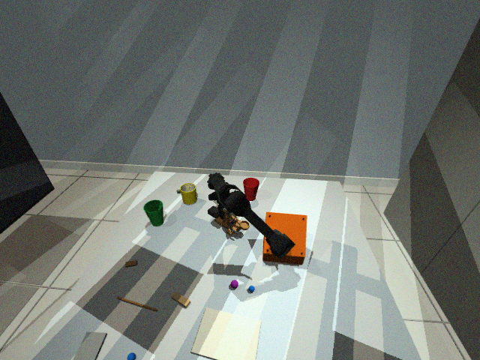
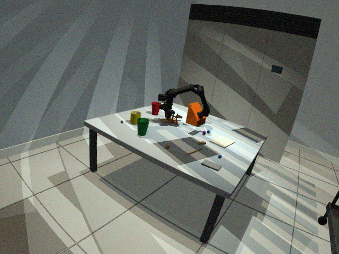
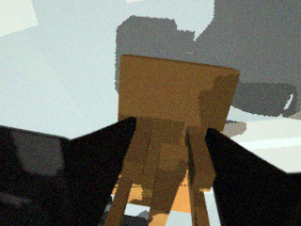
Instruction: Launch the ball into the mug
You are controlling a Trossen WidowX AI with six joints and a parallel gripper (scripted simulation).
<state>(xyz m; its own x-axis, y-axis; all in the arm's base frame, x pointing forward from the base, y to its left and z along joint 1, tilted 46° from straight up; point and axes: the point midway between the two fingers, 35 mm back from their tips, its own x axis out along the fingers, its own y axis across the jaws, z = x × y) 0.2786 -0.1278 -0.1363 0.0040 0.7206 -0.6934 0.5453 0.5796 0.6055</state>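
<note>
Now: gripper tip 350 mm to the right of the purple ball, 90 mm past it and 40 mm above it. The rest, counted from my gripper tip: yellow mug: 240 mm ahead, 160 mm to the right, 20 mm below; then wooden catapult: 50 mm to the left, 50 mm behind, 20 mm above; then red cup: 230 mm to the right, 120 mm behind, 20 mm below.
</note>
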